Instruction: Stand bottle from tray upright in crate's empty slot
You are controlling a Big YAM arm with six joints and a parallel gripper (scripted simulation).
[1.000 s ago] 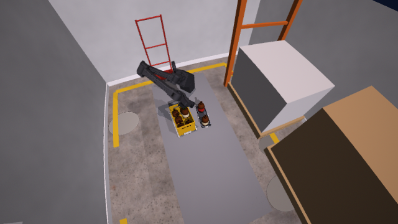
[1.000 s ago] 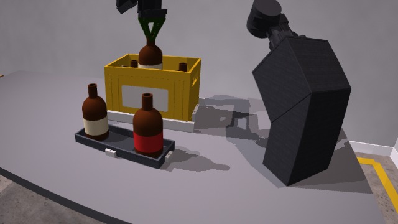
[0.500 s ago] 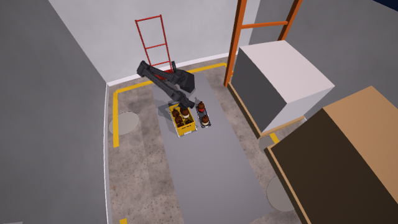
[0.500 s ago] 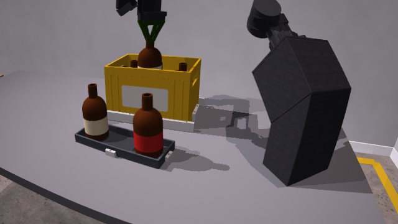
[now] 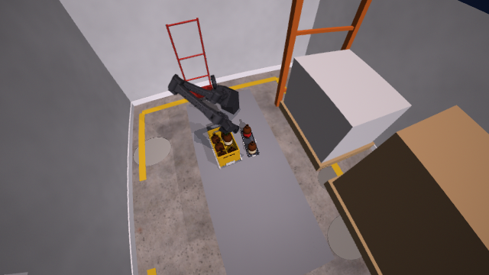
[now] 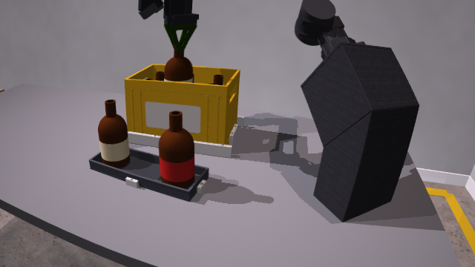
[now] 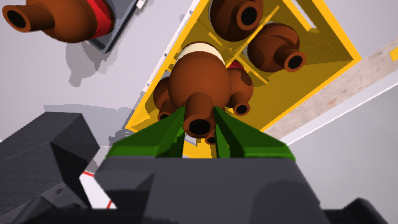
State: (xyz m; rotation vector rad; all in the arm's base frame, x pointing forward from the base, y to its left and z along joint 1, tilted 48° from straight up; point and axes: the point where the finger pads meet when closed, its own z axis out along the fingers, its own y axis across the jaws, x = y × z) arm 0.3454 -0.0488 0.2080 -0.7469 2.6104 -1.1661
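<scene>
My gripper is now 17 cm above the yellow crate, 4 cm to the left of it and 1 cm past it. Round my hand: dark tray: 24 cm below, 18 cm to the left, 6 cm ahead.
</scene>
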